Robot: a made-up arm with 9 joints. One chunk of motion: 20 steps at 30 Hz.
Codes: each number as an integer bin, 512 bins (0 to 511) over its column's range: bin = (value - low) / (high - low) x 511, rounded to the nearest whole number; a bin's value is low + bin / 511 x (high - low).
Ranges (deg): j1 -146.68..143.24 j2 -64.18..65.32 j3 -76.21..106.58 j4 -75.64..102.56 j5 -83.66..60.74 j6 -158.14..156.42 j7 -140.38..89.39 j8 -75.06..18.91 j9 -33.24..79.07
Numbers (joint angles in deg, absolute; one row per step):
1: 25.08 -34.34 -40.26 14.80 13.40 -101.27 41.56 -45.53 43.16
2: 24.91 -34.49 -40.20 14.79 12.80 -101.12 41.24 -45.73 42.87
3: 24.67 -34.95 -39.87 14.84 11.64 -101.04 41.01 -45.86 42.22
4: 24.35 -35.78 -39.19 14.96 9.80 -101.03 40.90 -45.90 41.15
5: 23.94 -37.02 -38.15 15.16 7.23 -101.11 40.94 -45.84 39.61
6: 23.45 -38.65 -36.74 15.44 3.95 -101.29 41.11 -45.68 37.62
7: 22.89 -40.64 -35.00 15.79 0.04 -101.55 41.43 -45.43 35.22
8: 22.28 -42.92 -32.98 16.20 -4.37 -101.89 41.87 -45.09 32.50
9: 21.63 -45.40 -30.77 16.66 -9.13 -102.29 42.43 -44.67 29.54
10: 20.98 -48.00 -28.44 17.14 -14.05 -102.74 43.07 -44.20 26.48
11: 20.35 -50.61 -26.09 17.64 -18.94 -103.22 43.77 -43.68 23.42
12: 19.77 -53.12 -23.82 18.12 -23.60 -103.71 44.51 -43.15 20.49
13: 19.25 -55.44 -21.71 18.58 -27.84 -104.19 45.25 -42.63 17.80
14: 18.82 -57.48 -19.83 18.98 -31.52 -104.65 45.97 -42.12 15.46
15: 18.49 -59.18 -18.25 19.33 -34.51 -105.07 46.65 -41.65 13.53
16: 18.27 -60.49 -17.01 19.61 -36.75 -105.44 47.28 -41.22 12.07
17: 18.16 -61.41 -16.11 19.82 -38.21 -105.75 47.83 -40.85 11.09
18: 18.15 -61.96 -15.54 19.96 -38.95 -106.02 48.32 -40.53 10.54
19: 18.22 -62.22 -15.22 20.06 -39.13 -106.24 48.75 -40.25 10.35
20: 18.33 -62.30 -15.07 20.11 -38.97 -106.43 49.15 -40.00 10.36
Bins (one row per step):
1: 303 118 101 259 343 92 405 161 348
2: 302 117 101 259 341 93 404 159 346
3: 302 115 102 259 337 93 403 159 343
4: 301 112 103 260 331 93 403 159 338
5: 301 107 106 260 322 93 403 159 331
6: 300 101 110 261 310 92 404 160 322
7: 299 93 115 262 296 92 404 161 311
8: 298 84 121 263 281 91 405 163 299
9: 297 74 127 265 264 91 407 165 286
10: 296 64 134 266 246 90 408 168 272
11: 294 54 140 267 229 89 410 171 258
12: 293 44 146 269 213 88 411 174 244
13: 292 34 152 270 198 88 413 176 232
14: 292 26 158 271 185 87 414 179 222
15: 291 20 162 272 174 86 416 182 213
16: 291 15 165 273 166 86 417 184 206
17: 291 11 168 274 161 85 419 186 202
18: 291 9 170 274 158 85 420 188 199
19: 291 8 171 274 158 84 421 189 198
20: 291 7 171 275 158 84 422 191 198

